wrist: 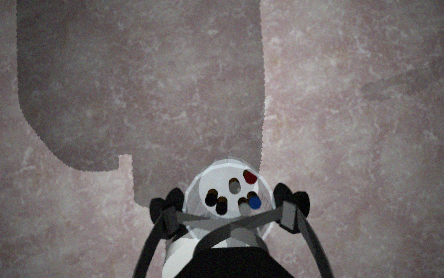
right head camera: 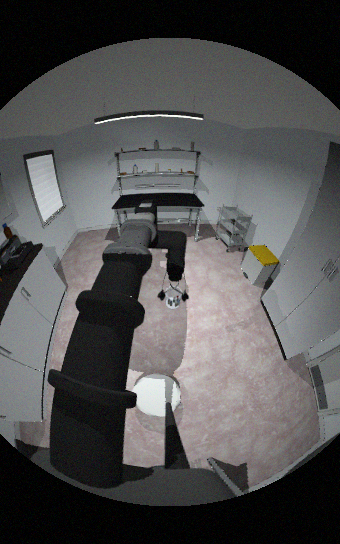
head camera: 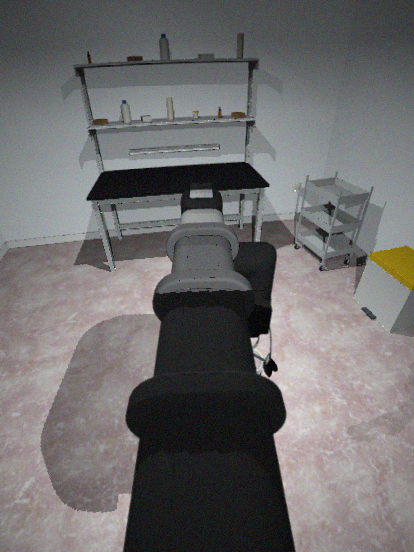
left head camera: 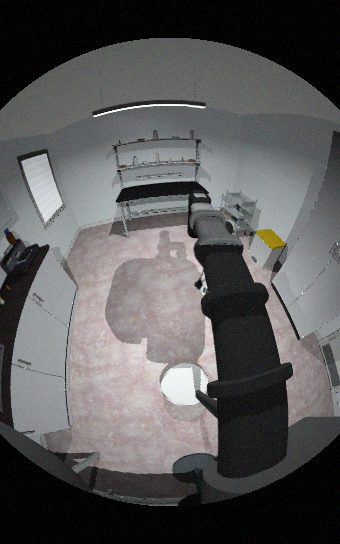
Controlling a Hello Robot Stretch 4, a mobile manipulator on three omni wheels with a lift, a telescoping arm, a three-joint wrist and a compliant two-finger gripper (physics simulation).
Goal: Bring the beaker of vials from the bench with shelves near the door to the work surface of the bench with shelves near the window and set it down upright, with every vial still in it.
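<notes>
A clear beaker [wrist: 230,172] [right head camera: 172,302] is between the two fingertips of my gripper [wrist: 229,201] [right head camera: 173,296], which is shut on it. The beaker is upright, held above the floor. Several vials stand in it, among them one with a red cap [wrist: 250,177], one with a blue cap [wrist: 255,202], and others with black and grey caps. A bench with shelves stands by the far wall, its black work surface [head camera: 150,182] [left head camera: 145,191] [right head camera: 172,201] well beyond the gripper. In the head camera view my arm hides most of the gripper and beaker.
A three-tier cart [head camera: 357,198] stands right of the bench. A white cabinet with a yellow top [head camera: 397,262] [left head camera: 270,238] [right head camera: 263,255] is nearer on the right. A window [left head camera: 45,187] [right head camera: 45,187] is in the left wall. A dark counter [left head camera: 25,285] runs along the left side.
</notes>
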